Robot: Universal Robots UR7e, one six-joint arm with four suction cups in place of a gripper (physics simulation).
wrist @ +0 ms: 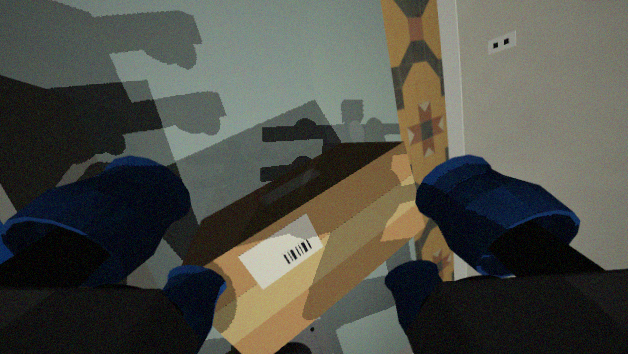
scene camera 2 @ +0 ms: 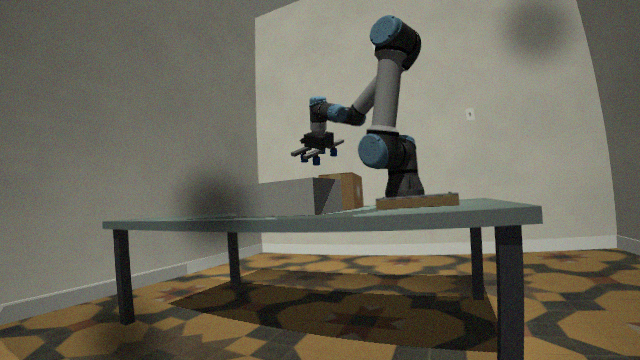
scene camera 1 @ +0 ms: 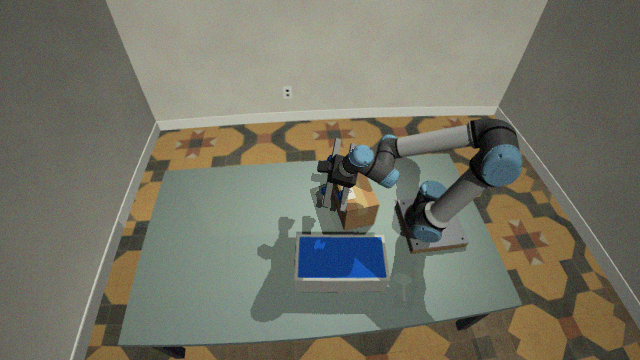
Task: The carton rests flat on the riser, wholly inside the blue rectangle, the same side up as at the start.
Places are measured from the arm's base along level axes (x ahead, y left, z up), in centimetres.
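Where they show: hand, tool point: (wrist: pixel 306 244) (scene camera 2: pixel 319 158); arm's base, link origin: (scene camera 2: pixel 404 196).
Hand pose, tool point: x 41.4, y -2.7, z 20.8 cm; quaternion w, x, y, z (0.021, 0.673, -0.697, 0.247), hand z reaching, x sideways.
Each offset is from my tool point to the top centre of the thing.
The brown carton {dx -7.9, dy -6.6, dz -9.1 cm} (scene camera 1: pixel 359 216) (scene camera 2: pixel 352 190) (wrist: pixel 350 260) stands on the table behind the riser, turned slightly relative to it. A white barcode label {dx -6.0, dy -0.3, dz -9.1 cm} (wrist: pixel 265 265) is on its top. The grey riser {dx -4.9, dy +29.5, dz -12.8 cm} (scene camera 1: pixel 341 286) (scene camera 2: pixel 285 197) stands near the table's front, and the blue rectangle {dx -4.9, dy +29.5, dz -12.8 cm} (scene camera 1: pixel 320 265) covers most of its top. No carton lies on the blue. My gripper (scene camera 1: pixel 336 177) (scene camera 2: pixel 319 156) (wrist: pixel 306 240) is open, with four blue suction cups holding nothing. It hangs above the carton, apart from it, and towards its left side in scene camera 1.
The arm's base plate (scene camera 1: pixel 440 245) (scene camera 2: pixel 417 202) stands on the table right of the carton. The pale green table (scene camera 1: pixel 200 280) (scene camera 2: pixel 500 210) carries the riser, carton and arm. Arm shadows fall across the riser and table. A wall (scene camera 1: pixel 380 55) (wrist: pixel 540 125) rises behind the table.
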